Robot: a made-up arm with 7 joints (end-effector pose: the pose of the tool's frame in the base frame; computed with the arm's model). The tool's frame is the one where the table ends.
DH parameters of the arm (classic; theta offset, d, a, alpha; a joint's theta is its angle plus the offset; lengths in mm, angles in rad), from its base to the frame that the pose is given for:
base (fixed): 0 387.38 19.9 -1.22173
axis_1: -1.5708 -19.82 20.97 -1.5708
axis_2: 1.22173 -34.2 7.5 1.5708
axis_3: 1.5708 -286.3 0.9 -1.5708
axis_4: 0 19.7 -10.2 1.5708
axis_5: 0 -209.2 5 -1.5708
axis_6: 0 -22.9 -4.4 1.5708
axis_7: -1.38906 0 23.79 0
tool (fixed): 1.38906 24.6 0 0
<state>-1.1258 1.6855 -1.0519 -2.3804 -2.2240 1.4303 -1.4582</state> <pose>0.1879 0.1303 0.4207 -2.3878 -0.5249 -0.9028</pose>
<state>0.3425 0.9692 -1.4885 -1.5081 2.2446 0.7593 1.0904</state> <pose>-0.0518 0.1104 0.0606 -0.1167 1.4694 1.5939</pose>
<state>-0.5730 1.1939 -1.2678 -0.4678 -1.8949 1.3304 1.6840</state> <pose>0.2019 0.3952 0.1914 2.0348 -1.1963 -1.4264</pose>
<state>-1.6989 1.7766 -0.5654 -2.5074 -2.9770 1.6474 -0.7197</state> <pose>0.0463 0.0776 0.5556 -0.7770 0.1282 -2.1534</pose>
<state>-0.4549 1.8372 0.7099 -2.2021 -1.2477 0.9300 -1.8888</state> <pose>0.0468 0.1386 0.5725 -2.4691 -1.5741 -0.9331</pose>
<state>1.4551 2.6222 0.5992 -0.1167 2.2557 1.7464 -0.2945</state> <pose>0.4032 0.2585 0.5816 0.4118 0.1773 0.5590</pose>
